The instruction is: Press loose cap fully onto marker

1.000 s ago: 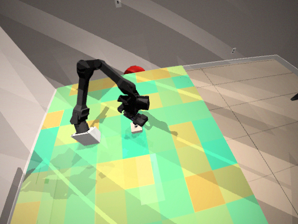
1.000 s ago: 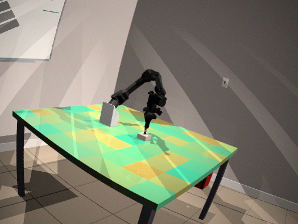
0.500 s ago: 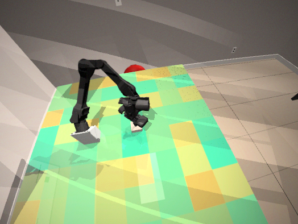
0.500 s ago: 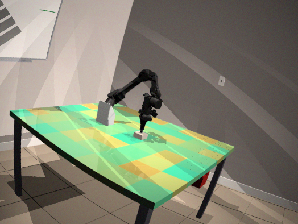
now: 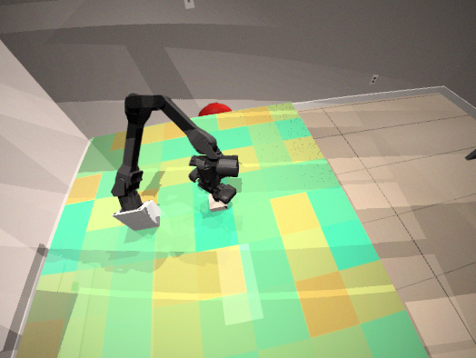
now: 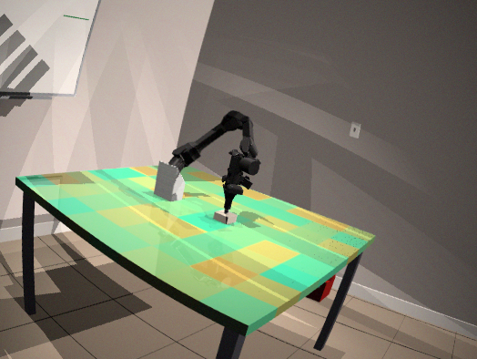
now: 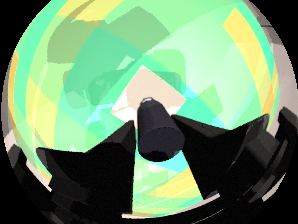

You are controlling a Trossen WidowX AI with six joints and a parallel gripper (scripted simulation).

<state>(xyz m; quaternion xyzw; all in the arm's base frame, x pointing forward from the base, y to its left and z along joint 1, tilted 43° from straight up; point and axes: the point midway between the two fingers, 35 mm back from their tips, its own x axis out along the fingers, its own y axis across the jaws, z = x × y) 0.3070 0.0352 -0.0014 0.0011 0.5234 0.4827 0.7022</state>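
The dark cap lies 1 cm above my gripper tip. Round my gripper tip: pale holder block: 5 cm below.
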